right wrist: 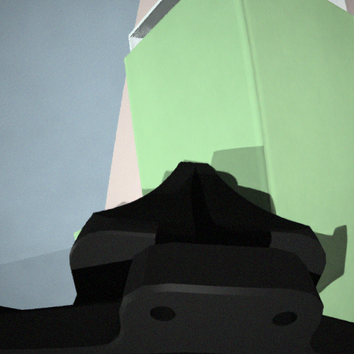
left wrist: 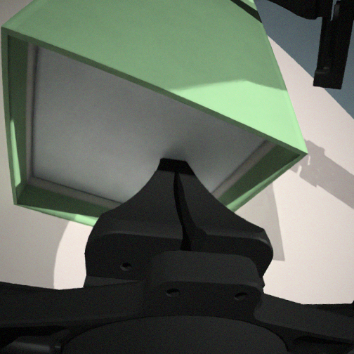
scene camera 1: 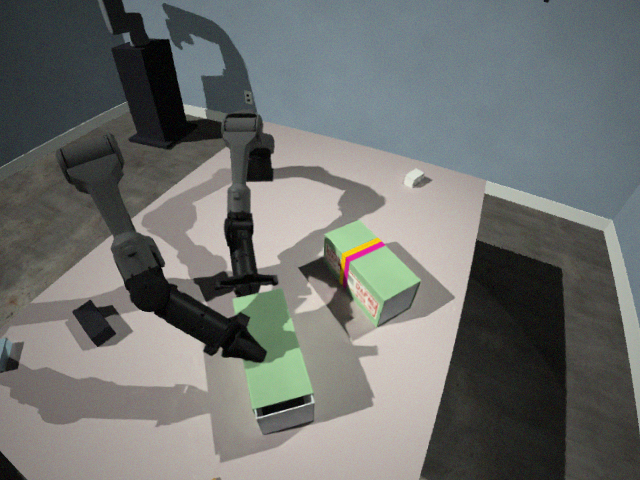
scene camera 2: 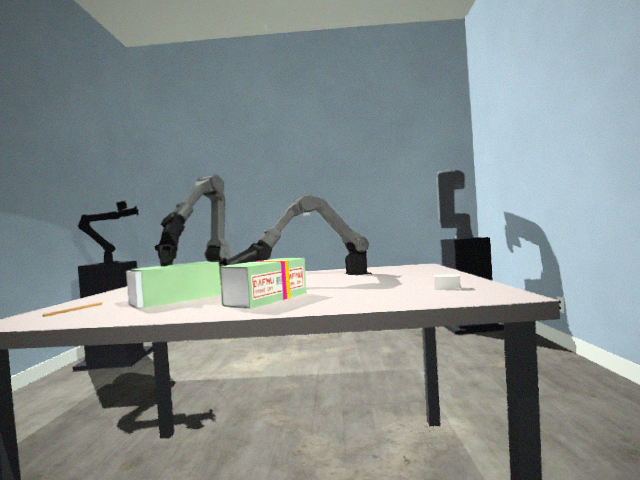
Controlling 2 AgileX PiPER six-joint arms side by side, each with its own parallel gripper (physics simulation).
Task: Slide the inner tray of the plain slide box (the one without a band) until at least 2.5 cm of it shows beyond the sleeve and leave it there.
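The plain green slide box [scene camera 1: 284, 379] [scene camera 2: 180, 284] [left wrist: 150, 45] [right wrist: 195, 100] lies on the table. Its white-grey inner tray [scene camera 1: 286, 417] [scene camera 2: 135, 289] [left wrist: 110, 120] [right wrist: 133, 43] sticks out a short way at the lower end in scene camera 1; at the other end it sits recessed inside the sleeve. My left gripper [scene camera 1: 249, 291] [left wrist: 171, 175] is shut and empty, its tips at the recessed tray face; contact is unclear. My right gripper [scene camera 1: 263, 355] [scene camera 2: 166, 262] [right wrist: 192, 181] is shut and empty, its tips at the sleeve's top; whether they touch is unclear.
A green box with a yellow and magenta band [scene camera 1: 390, 273] [scene camera 2: 267, 285] lies beside the plain box. A white block [scene camera 1: 413, 178] [scene camera 2: 447, 282] stands near the table edge. A dark block [scene camera 1: 94, 322] lies at the left in scene camera 1. An orange stick [scene camera 2: 72, 309] lies near the front edge.
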